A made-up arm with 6 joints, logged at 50 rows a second.
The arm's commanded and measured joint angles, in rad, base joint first. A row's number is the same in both.
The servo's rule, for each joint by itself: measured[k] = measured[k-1] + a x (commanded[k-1-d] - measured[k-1]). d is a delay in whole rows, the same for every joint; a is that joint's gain. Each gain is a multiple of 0.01, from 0.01 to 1. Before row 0 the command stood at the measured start. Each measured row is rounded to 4 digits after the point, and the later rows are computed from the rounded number. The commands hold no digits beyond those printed.
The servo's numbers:
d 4
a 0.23 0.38 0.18 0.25 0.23 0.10
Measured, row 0:
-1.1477 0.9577 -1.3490 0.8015 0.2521 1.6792
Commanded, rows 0 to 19:
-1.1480 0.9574 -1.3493 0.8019 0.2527 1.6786
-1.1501 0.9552 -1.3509 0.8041 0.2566 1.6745
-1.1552 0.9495 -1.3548 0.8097 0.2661 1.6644
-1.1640 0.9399 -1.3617 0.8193 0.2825 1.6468
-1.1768 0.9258 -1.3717 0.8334 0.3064 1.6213
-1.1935 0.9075 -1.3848 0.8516 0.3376 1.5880
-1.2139 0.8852 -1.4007 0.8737 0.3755 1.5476
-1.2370 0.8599 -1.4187 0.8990 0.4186 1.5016
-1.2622 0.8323 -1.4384 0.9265 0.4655 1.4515
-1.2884 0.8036 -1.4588 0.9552 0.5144 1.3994
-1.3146 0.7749 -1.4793 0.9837 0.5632 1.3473
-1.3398 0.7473 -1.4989 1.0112 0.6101 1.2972
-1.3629 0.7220 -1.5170 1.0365 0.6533 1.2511
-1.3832 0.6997 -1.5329 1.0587 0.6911 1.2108
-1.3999 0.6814 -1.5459 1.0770 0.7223 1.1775
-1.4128 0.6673 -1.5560 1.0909 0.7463 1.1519
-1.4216 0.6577 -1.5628 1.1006 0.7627 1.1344
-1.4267 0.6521 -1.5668 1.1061 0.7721 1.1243
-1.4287 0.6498 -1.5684 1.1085 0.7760 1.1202
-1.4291 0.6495 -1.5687 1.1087 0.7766 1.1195
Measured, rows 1 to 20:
-1.1477 0.9577 -1.3490 0.8015 0.2521 1.6792
-1.1477 0.9577 -1.3490 0.8015 0.2521 1.6792
-1.1477 0.9577 -1.3490 0.8015 0.2521 1.6792
-1.1477 0.9577 -1.3490 0.8015 0.2521 1.6792
-1.1478 0.9576 -1.3491 0.8016 0.2522 1.6791
-1.1483 0.9567 -1.3494 0.8022 0.2532 1.6786
-1.1499 0.9540 -1.3504 0.8041 0.2562 1.6772
-1.1531 0.9486 -1.3524 0.8079 0.2622 1.6742
-1.1586 0.9399 -1.3559 0.8143 0.2724 1.6689
-1.1666 0.9276 -1.3611 0.8236 0.2874 1.6608
-1.1775 0.9115 -1.3682 0.8361 0.3077 1.6495
-1.1912 0.8919 -1.3773 0.8518 0.3332 1.6347
-1.2075 0.8693 -1.3883 0.8705 0.3636 1.6164
-1.2261 0.8443 -1.4010 0.8917 0.3983 1.5947
-1.2465 0.8179 -1.4151 0.9147 0.4362 1.5700
-1.2680 0.7911 -1.4302 0.9388 0.4762 1.5427
-1.2898 0.7648 -1.4458 0.9632 0.5169 1.5135
-1.3113 0.7401 -1.4615 0.9871 0.5570 1.4832
-1.3317 0.7178 -1.4767 1.0096 0.5950 1.4526
-1.3504 0.6986 -1.4910 1.0299 0.6298 1.4225

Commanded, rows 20 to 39:
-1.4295 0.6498 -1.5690 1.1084 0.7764 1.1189
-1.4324 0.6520 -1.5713 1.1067 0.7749 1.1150
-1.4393 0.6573 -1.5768 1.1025 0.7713 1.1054
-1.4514 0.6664 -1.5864 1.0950 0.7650 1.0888
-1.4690 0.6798 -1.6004 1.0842 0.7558 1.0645
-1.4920 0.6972 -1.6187 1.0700 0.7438 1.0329
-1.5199 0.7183 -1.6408 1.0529 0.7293 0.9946
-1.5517 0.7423 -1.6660 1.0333 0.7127 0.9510
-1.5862 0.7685 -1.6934 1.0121 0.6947 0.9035
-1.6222 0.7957 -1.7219 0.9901 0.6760 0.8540
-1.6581 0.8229 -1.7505 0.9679 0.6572 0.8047
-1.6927 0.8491 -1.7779 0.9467 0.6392 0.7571
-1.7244 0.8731 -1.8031 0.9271 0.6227 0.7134
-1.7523 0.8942 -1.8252 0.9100 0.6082 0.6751
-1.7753 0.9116 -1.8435 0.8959 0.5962 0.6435
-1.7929 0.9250 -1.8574 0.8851 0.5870 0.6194
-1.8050 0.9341 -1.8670 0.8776 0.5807 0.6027
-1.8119 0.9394 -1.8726 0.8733 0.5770 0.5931
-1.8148 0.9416 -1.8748 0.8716 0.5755 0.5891
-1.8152 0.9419 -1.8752 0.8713 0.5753 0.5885
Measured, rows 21 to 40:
-1.3668 0.6831 -1.5039 1.0476 0.6604 1.3937
-1.3806 0.6713 -1.5152 1.0622 0.6861 1.3668
-1.3917 0.6631 -1.5248 1.0738 0.7068 1.3421
-1.4003 0.6579 -1.5327 1.0825 0.7229 1.3198
-1.4070 0.6548 -1.5392 1.0890 0.7352 1.2997
-1.4128 0.6537 -1.5450 1.0934 0.7443 1.2812
-1.4189 0.6551 -1.5507 1.0957 0.7505 1.2636
-1.4264 0.6594 -1.5571 1.0955 0.7538 1.2461
-1.4362 0.6672 -1.5649 1.0927 0.7543 1.2279
-1.4490 0.6786 -1.5746 1.0870 0.7519 1.2084
-1.4653 0.6937 -1.5865 1.0785 0.7467 1.1870
-1.4852 0.7122 -1.6008 1.0672 0.7389 1.1634
-1.5084 0.7336 -1.6175 1.0534 0.7287 1.1374
-1.5346 0.7572 -1.6363 1.0376 0.7166 1.1091
-1.5630 0.7822 -1.6569 1.0202 0.7029 1.0787
-1.5928 0.8076 -1.6787 1.0018 0.6882 1.0465
-1.6231 0.8325 -1.7011 0.9831 0.6731 1.0132
-1.6528 0.8559 -1.7234 0.9648 0.6582 0.9794
-1.6810 0.8771 -1.7450 0.9476 0.6439 0.9458
-1.7067 0.8953 -1.7652 0.9320 0.6308 0.9132

